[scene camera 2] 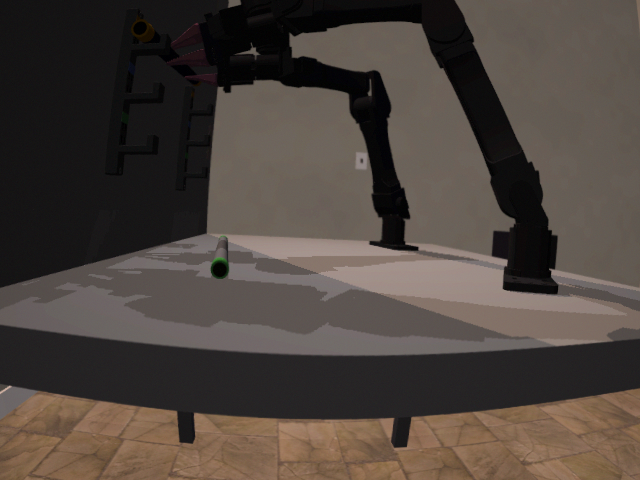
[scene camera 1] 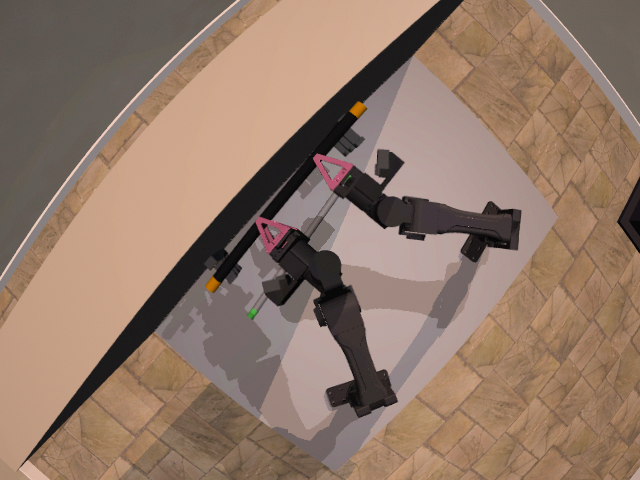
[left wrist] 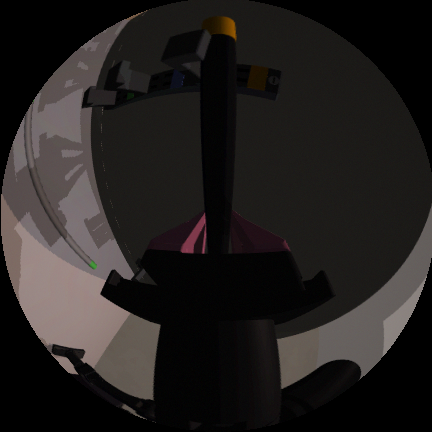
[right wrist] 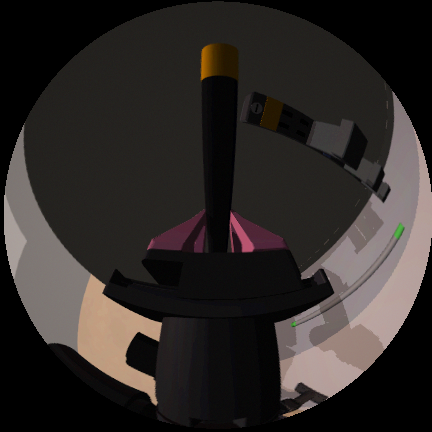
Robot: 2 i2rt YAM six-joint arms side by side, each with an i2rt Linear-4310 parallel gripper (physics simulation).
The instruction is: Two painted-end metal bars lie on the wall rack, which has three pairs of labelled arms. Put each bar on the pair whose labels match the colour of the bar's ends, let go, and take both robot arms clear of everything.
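Places are measured from the left arm's base along level axes (x ahead, y left, z up), in millimetres.
Pixels of known places: left gripper, fingertip midpoint: (scene camera 2: 165, 57) (scene camera 1: 259, 219) (left wrist: 217, 214); right gripper, fingertip midpoint: (scene camera 1: 315, 156) (right wrist: 217, 214); left arm's base, link origin: (scene camera 2: 526, 282); right arm's base, link origin: (scene camera 2: 392, 247).
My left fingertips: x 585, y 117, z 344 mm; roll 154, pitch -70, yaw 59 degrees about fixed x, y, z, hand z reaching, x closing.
Ahead of a thing's pixels: the offset from my left fingertips to its top centre. "pt": to the spot under its first point.
The black bar with orange ends (scene camera 1: 289, 191) (scene camera 2: 143, 31) (left wrist: 218, 125) (right wrist: 220, 140) lies along the wall above the rack's top, orange-labelled arms. Its left-arm end is low behind the lip of the near rack rail's {pt dx -64, dy +133, dz -201 mm} (scene camera 2: 114, 157) top arm. Its other end looks higher, near the top of the far rail {pt dx +142, dy -221, dz -167 mm} (scene camera 2: 181, 165). Contact with the arms is unclear. My left gripper (scene camera 1: 258, 221) and my right gripper (scene camera 1: 316, 156) are both shut on this bar. The grey bar with green ends {dx -102, dy -79, dz -323 mm} (scene camera 1: 323, 206) (scene camera 2: 221, 250) (left wrist: 45, 205) (right wrist: 372, 272) lies on the table, below both arms.
Below the top pair, the rack carries a blue-labelled pair and a green-labelled pair of upturned arms, with no bar on them. The dark wall stands close behind the held bar. Both robot arms reach over the table (scene camera 2: 310, 382) from its far side from the wall.
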